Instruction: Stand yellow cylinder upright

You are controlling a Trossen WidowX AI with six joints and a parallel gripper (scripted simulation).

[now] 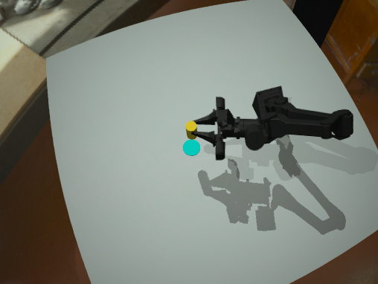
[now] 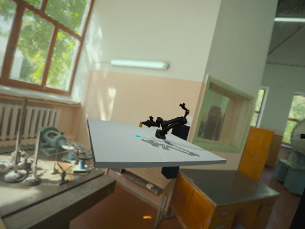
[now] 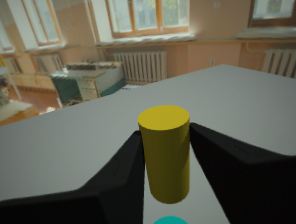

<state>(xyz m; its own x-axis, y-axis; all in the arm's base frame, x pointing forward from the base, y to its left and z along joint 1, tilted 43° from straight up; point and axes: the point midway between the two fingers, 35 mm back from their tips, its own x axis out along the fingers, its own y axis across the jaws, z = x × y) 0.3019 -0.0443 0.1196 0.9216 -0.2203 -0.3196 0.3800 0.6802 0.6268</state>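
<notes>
The cyan circle lies 16 cm below my gripper tip. Round my gripper tip: yellow cylinder 2 cm below.
</notes>
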